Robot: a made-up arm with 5 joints.
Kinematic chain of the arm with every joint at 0, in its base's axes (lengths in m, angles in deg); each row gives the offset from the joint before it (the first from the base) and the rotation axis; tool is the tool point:
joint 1: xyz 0 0 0.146 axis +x
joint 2: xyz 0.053 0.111 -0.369 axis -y
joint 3: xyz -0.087 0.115 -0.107 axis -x
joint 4: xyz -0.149 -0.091 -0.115 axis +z
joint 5: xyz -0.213 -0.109 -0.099 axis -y
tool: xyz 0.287 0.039 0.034
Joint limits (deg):
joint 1: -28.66..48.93
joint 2: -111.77..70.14
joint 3: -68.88..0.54
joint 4: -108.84..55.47
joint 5: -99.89..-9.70
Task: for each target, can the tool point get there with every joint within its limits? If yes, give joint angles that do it. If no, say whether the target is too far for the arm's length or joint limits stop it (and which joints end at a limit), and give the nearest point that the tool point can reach.
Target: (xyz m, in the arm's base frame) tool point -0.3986 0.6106 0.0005
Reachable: yes | joints 3.02 -72.18 -63.34 -68.39 -63.14
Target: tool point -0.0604 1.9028 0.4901
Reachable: no: too far | nearest point -0.0175 1.1319 0.0887 | short by 0.870 m
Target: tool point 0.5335 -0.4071 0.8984
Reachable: no: joint limits stop it (at a limit: joint 1, joint 2, joint 3, joint 5) | nearest point -0.0742 0.3059 0.7824 | short by 0.944 m
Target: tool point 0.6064 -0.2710 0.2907
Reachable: no: joint limits stop it (at a limit: joint 1, joint 2, joint 3) | nearest point 0.3289 -0.2279 -0.4418 | short by 0.784 m
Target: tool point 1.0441 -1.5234 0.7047
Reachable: no: too far | nearest point 0.5188 -0.5006 -0.5659 | short by 1.714 m
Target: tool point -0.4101 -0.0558 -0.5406
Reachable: yes | joints -20.85 -24.36 -20.34 -85.44 -27.62
